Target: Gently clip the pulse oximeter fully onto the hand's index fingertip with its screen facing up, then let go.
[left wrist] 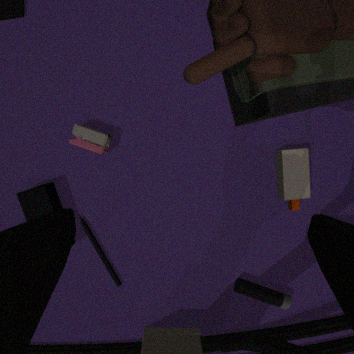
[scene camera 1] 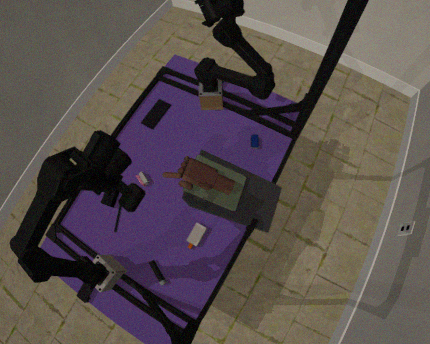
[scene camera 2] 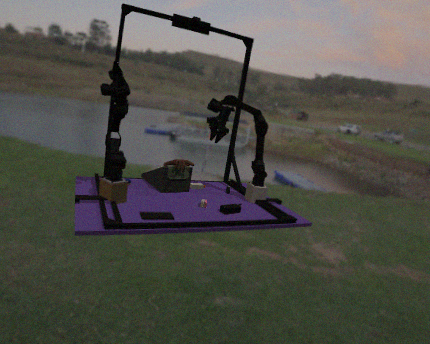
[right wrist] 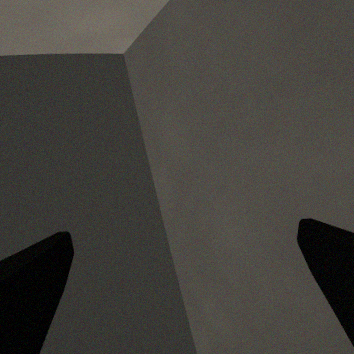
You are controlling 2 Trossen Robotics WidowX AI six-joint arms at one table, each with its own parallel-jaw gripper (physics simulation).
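Pixels of known places: left gripper, fingertip midpoint: (left wrist: 194,223) (scene camera 1: 129,183) (scene camera 2: 213,141); right gripper, fingertip midpoint: (scene camera 2: 117,66) (right wrist: 186,236); left arm's base at its link origin: (scene camera 1: 98,273) (scene camera 2: 257,184); right arm's base at its link origin: (scene camera 1: 210,86) (scene camera 2: 114,179).
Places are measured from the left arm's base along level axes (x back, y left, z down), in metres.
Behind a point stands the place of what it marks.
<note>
The pulse oximeter (scene camera 1: 143,178) {y 0.131, x -0.384, z 0.074 m} (scene camera 2: 203,203) {y 0.165, x -0.390, z 0.081 m} (left wrist: 91,138) {y 0.133, x -0.380, z 0.074 m}, a small white and pink clip, lies on the purple table, apart from the hand. The brown hand (scene camera 1: 200,172) {y -0.096, x -0.513, z -0.085 m} (scene camera 2: 178,163) {y -0.042, x -0.510, z -0.079 m} (left wrist: 295,25) {y -0.099, x -0.490, z -0.087 m} rests on a padded dark wedge. Its index finger (scene camera 1: 172,175) (left wrist: 217,60) sticks out past the wedge edge, bare. My left gripper (scene camera 1: 133,197) (scene camera 2: 216,140) {y 0.003, x -0.339, z -0.235 m} (left wrist: 194,223) {y 0.003, x -0.339, z -0.235 m} is open and empty, high above the table; in its wrist view the oximeter is at upper left. My right gripper (right wrist: 186,236) {y 0.201, x -0.902, z -0.543 m} is open and empty, raised far from the hand, facing plain walls.
A white box with an orange tab (scene camera 1: 196,234) {y -0.186, x -0.338, z 0.077 m} (left wrist: 296,174) {y -0.187, x -0.338, z 0.077 m}, a black flashlight (scene camera 1: 158,273) {y -0.161, x -0.130, z 0.081 m} (left wrist: 261,292) {y -0.149, x -0.135, z 0.081 m}, a thin pen (scene camera 1: 117,217) {y 0.123, x -0.188, z 0.096 m} (left wrist: 101,252) {y 0.122, x -0.193, z 0.097 m} and a black box (scene camera 2: 230,208) {y 0.240, x -0.262, z 0.074 m} (left wrist: 40,201) {y 0.212, x -0.281, z 0.070 m} lie around. A blue object (scene camera 1: 255,140) {y -0.151, x -0.790, z 0.073 m} and a black slab (scene camera 1: 156,114) {y 0.305, x -0.654, z 0.097 m} lie farther off. The dark wedge (scene camera 1: 265,200) {y -0.324, x -0.597, z 0.061 m} supports the hand.
</note>
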